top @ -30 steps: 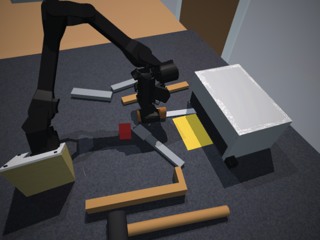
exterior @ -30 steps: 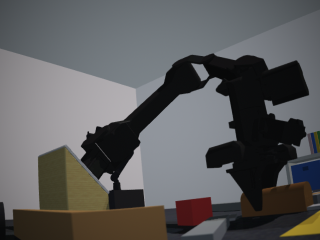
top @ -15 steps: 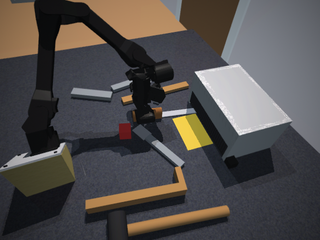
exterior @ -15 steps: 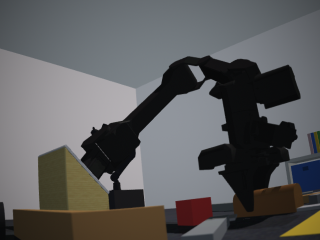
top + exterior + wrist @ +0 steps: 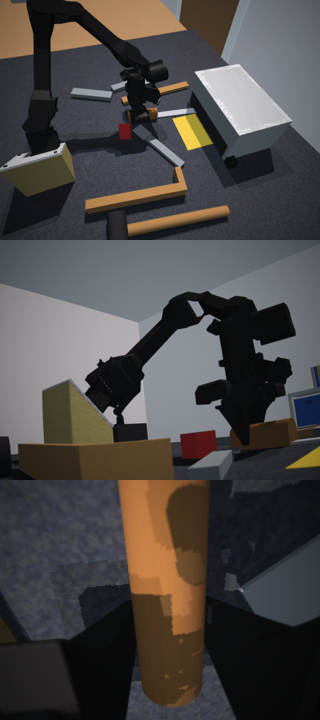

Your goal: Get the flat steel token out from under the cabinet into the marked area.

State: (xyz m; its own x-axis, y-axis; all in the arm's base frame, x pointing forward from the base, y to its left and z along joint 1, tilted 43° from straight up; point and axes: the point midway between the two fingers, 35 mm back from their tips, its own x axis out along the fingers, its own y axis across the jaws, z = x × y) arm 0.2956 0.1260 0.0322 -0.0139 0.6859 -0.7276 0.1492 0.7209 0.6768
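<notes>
The small grey cube is 10 cm ahead of my gripper tip and 6 cm to the left of it. The rest, counted from my gripper tip: grey t-shaped tool 20 cm to the left, 5 cm ahead; wooden strip 12 cm ahead, 11 cm to the left; red cube 6 cm to the right, 6 cm behind, 1 cm above.
</notes>
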